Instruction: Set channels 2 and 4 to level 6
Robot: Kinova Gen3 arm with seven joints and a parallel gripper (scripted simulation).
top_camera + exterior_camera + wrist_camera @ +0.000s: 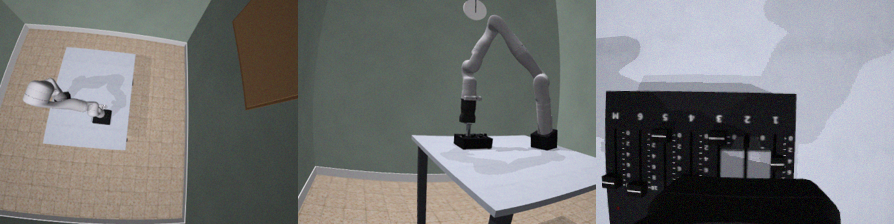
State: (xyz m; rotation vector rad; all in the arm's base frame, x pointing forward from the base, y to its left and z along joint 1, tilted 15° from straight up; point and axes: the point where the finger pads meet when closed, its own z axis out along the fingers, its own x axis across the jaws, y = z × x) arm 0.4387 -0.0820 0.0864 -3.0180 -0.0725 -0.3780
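Right now my hand is 20 mm to the left of the channel 2 cap and 10 mm above it. Also, from my hand: channel 4 cap: 40 mm behind, 30 mm to the right, 10 mm below; channel 1 cap: 20 mm ahead, 10 mm to the right, 10 mm below; channel 3 cap: 20 mm behind, 10 mm to the left, 10 mm below.
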